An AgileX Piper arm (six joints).
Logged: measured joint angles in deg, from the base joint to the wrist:
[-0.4 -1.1 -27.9 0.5 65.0 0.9]
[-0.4 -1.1 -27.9 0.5 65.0 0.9]
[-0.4 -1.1 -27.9 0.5 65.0 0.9]
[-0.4 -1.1 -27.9 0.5 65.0 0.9]
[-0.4 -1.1 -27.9 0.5 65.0 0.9]
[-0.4 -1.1 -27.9 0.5 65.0 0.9]
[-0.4 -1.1 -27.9 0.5 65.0 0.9]
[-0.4 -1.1 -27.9 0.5 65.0 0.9]
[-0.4 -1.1 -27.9 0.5 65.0 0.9]
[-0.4 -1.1 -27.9 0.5 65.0 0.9]
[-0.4 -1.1 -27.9 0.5 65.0 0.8]
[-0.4 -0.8 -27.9 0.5 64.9 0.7]
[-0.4 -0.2 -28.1 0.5 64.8 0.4]
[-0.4 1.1 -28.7 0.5 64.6 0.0]
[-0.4 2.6 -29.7 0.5 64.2 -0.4]
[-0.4 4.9 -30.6 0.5 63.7 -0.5]
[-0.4 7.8 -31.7 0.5 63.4 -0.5]
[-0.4 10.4 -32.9 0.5 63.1 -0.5]
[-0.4 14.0 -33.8 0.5 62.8 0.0]
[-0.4 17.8 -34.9 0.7 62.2 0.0]
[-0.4 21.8 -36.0 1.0 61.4 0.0]
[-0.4 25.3 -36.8 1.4 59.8 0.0]
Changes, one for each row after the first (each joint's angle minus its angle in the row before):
[0.0 0.0 0.0 0.0 0.0 0.0]
[0.0 0.0 0.0 0.0 0.0 0.0]
[0.0 0.0 0.0 0.0 0.0 0.0]
[0.0 0.0 0.0 0.0 0.0 0.0]
[0.0 0.0 0.0 0.0 0.0 0.0]
[0.0 0.0 0.0 0.0 0.0 0.0]
[0.0 0.0 0.0 0.0 0.0 0.0]
[0.0 0.0 0.0 0.0 0.0 0.0]
[0.0 0.0 0.0 0.0 0.0 0.0]
[0.0 0.0 0.0 0.0 0.0 -0.1]
[0.0 0.3 0.0 0.0 -0.1 -0.1]
[0.0 0.6 -0.2 0.0 -0.1 -0.3]
[0.0 1.3 -0.6 0.0 -0.2 -0.4]
[0.0 1.5 -1.0 0.0 -0.4 -0.4]
[0.0 2.3 -0.9 0.0 -0.5 -0.1]
[0.0 2.9 -1.1 0.0 -0.3 0.0]
[0.0 2.6 -1.2 0.0 -0.3 0.0]
[0.0 3.6 -0.9 0.0 -0.3 0.5]
[0.0 3.8 -1.1 0.2 -0.6 0.0]
[0.0 4.0 -1.1 0.3 -0.8 0.0]
[0.0 3.5 -0.8 0.4 -1.6 0.0]

